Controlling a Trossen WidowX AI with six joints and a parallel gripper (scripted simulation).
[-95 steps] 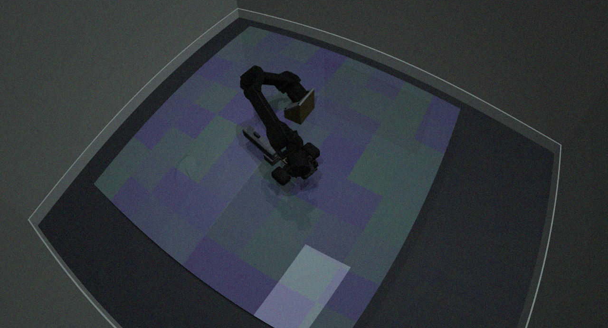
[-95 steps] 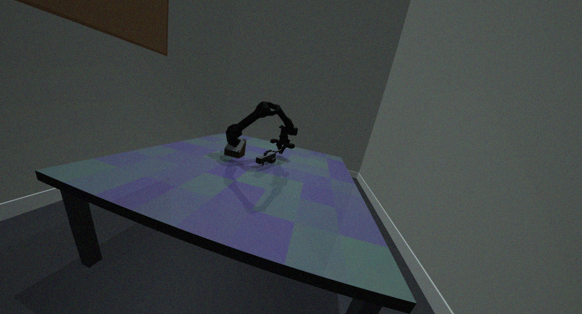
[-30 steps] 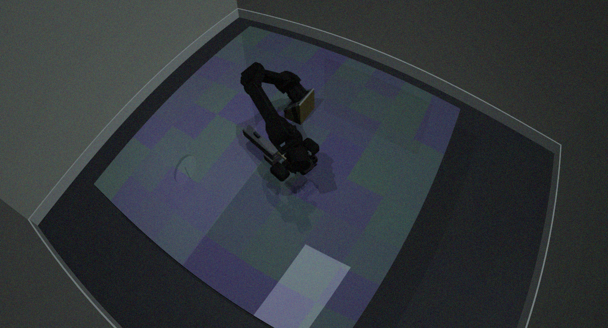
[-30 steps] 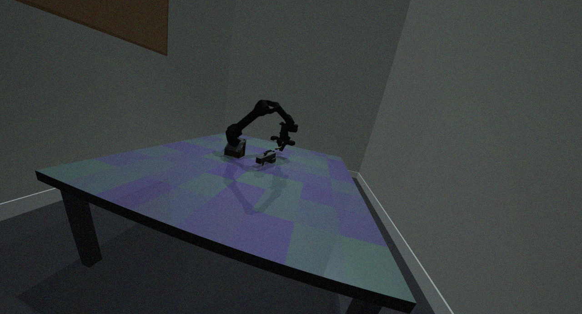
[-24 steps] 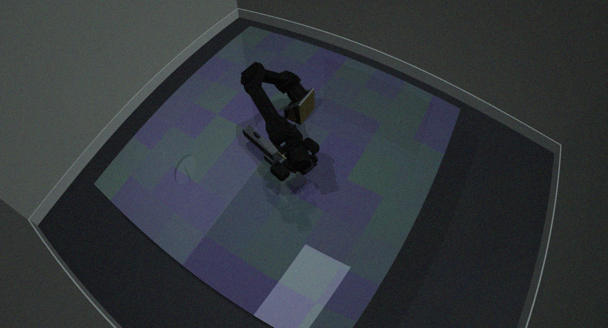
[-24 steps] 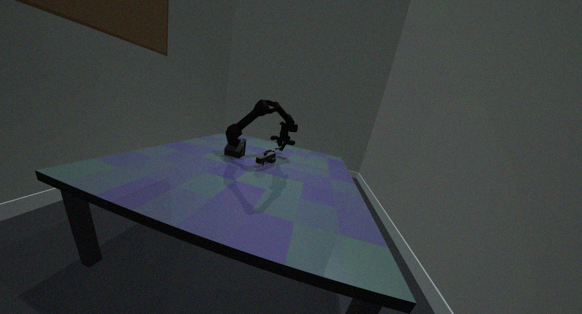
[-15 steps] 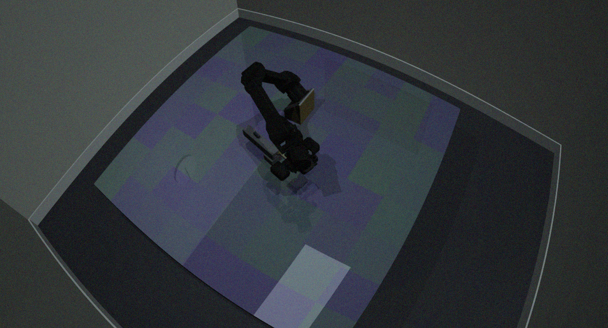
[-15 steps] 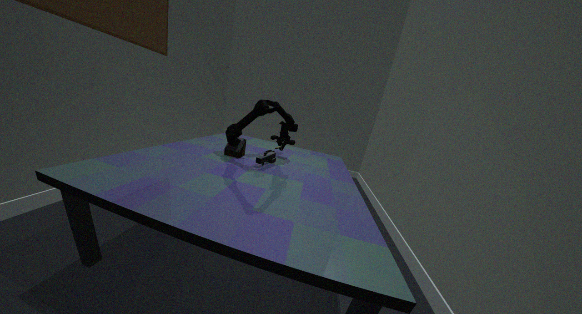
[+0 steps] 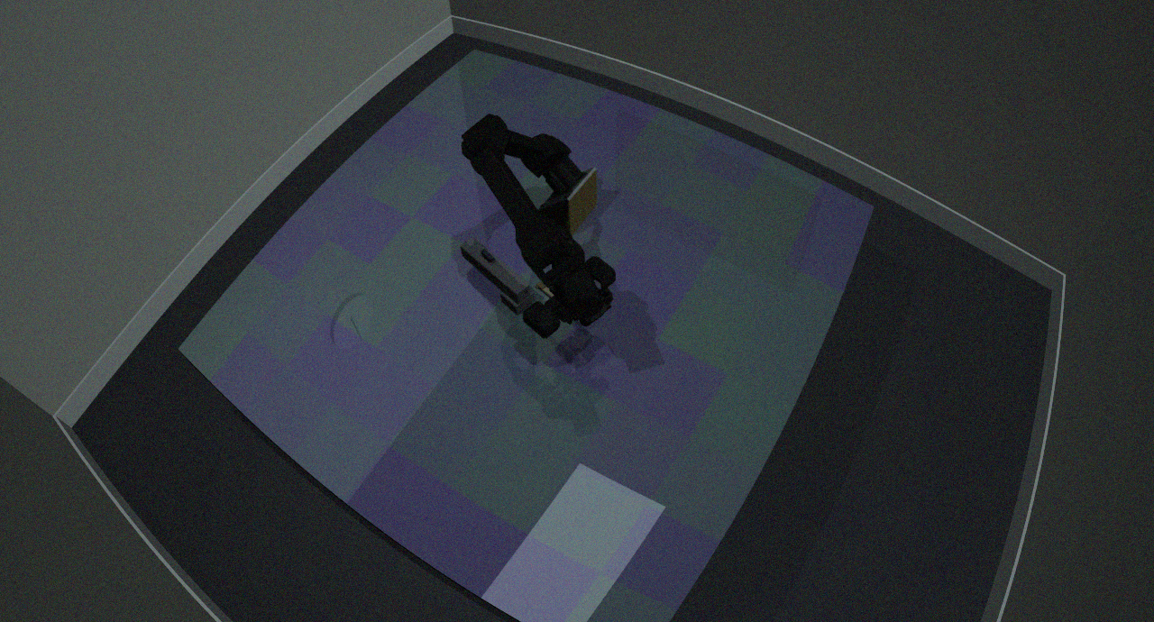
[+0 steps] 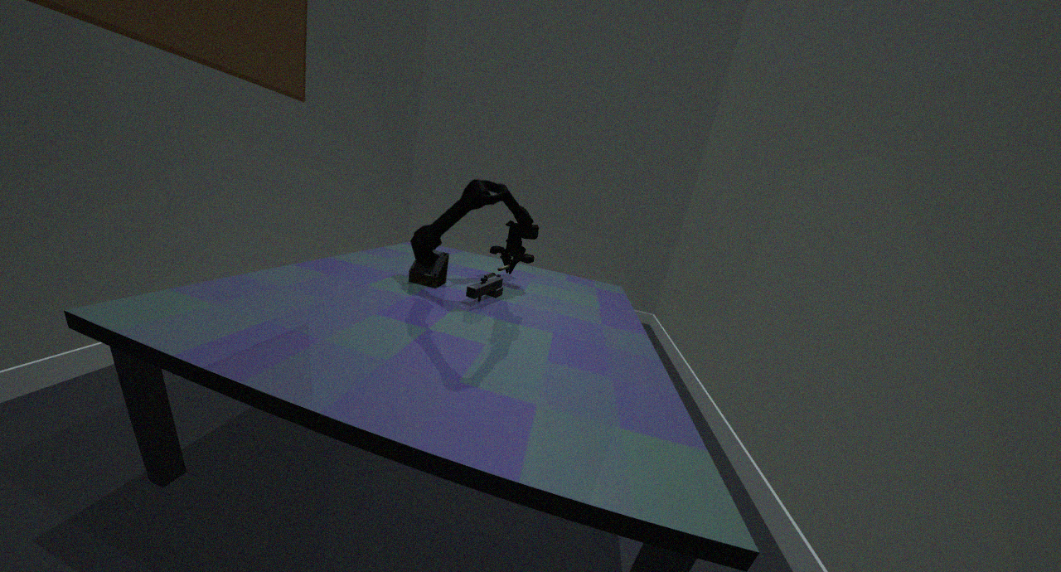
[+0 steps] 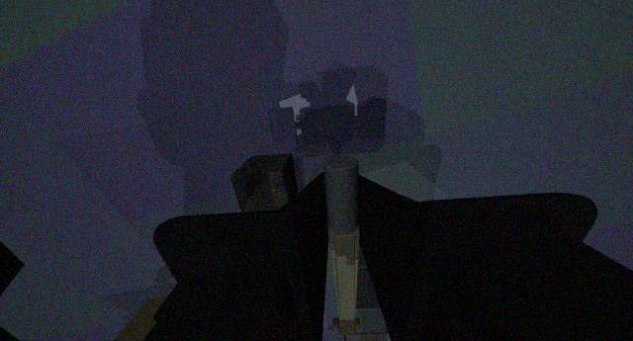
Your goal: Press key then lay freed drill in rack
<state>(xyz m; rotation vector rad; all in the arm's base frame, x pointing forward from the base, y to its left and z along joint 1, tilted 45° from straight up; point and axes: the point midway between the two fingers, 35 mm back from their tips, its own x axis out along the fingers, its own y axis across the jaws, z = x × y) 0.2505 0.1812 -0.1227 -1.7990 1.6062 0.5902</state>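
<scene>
Now: the drill 4 cm to the right of my gripper tip and 3 cm above it. Round my gripper tip: dark key (23 cm to the right, 1 cm below); then grey holder block (20 cm to the right, 2 cm below).
</scene>
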